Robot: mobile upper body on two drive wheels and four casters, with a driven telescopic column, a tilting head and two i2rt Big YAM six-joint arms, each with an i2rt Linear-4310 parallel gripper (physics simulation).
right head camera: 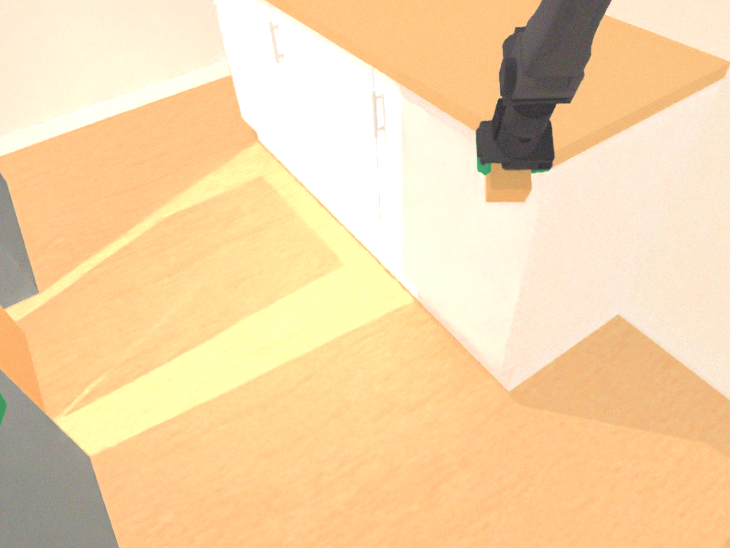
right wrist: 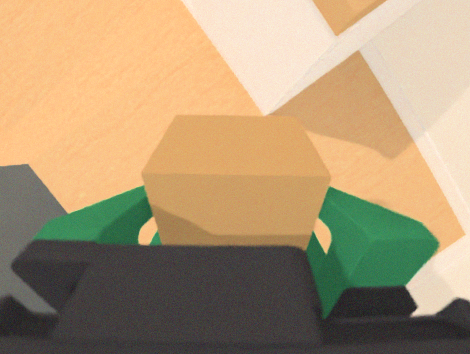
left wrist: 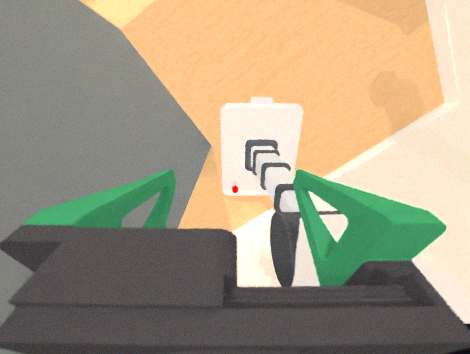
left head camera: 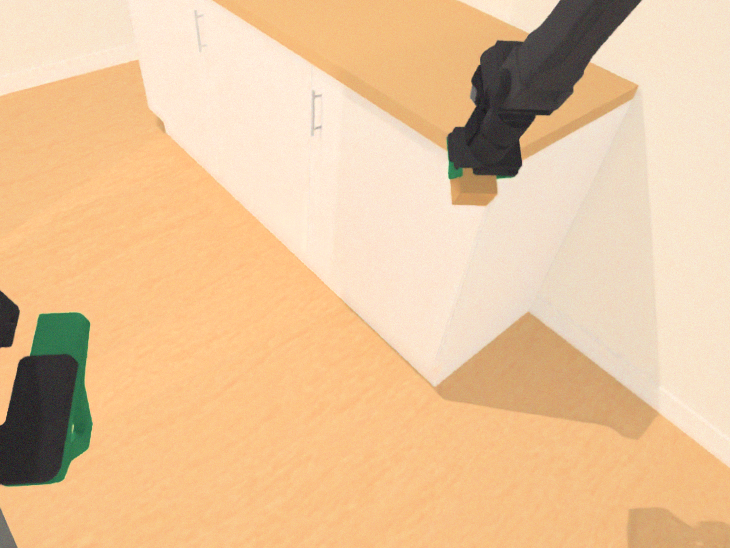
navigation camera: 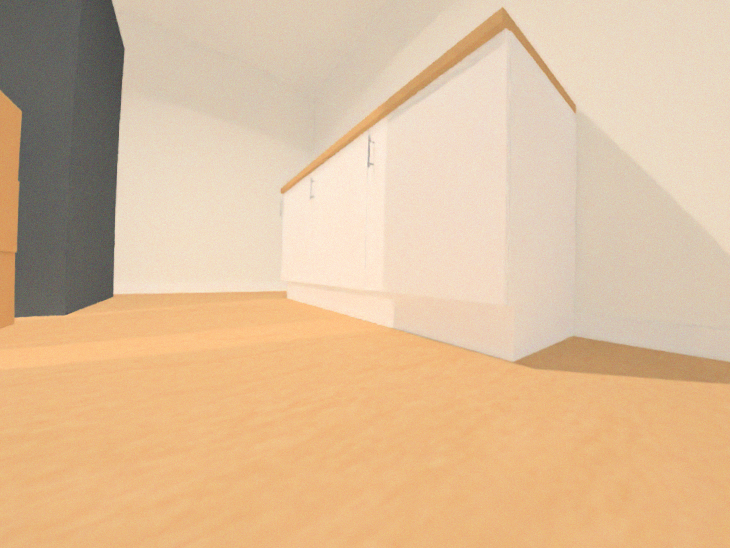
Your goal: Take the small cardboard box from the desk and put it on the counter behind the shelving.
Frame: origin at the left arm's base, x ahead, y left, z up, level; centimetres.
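Seen in the pictures: left gripper, fingertip midpoint: point(left wrist: 234, 176); right gripper, fingertip midpoint: point(right head camera: 504, 171) point(left head camera: 467, 176).
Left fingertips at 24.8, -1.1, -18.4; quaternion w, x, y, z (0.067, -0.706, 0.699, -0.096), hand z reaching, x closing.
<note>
A point is followed by its place in that frame, as x, y, z.
The small cardboard box point(left head camera: 473, 189) @[75.2, -44.2, -41.7] point(right head camera: 508, 186) @[75.0, -44.7, -41.8] point(right wrist: 236, 147) @[83.3, -45.3, -39.2] is a plain tan block. My right gripper point(left head camera: 476, 176) @[81.6, -45.2, -43.9] point(right head camera: 510, 169) @[81.6, -45.2, -43.9] is shut on it and holds it in the air. In both head views the box shows in front of the near corner of the counter point(left head camera: 377, 41) @[146.4, -38.2, -50.0] point(right head camera: 424, 41) @[144.5, -34.9, -50.0] point(navigation camera: 406, 94) @[122.1, -35.0, -53.8], which has a wooden top and white cabinet sides. In the right wrist view the box sits between the green fingers and does not overlap the counter top. My left gripper point(left wrist: 234, 176) @[24.8, -1.1, -18.4] is open, with its green fingers wide apart and nothing between them; part of it shows at the left of the left head view.
A dark grey panel point(left wrist: 90, 100) @[31.3, 34.3, -54.1] point(navigation camera: 70, 147) point(right head camera: 47, 460) @[59.3, 54.8, -107.0] stands at the left, with an orange-brown piece point(navigation camera: 7, 212) @[115.2, 105.6, -100.0] point(right head camera: 20, 365) @[99.9, 95.2, -129.5] beside it. White cabinet doors with handles point(left head camera: 316, 112) @[141.9, -22.9, -68.3] face the wooden floor point(left head camera: 235, 383) @[102.8, 2.1, -141.0]. A wall point(navigation camera: 648, 176) @[114.4, -116.3, -83.6] runs behind the counter. The robot's white base point(left wrist: 262, 125) @[19.2, -22.6, -115.0] shows below the left gripper.
</note>
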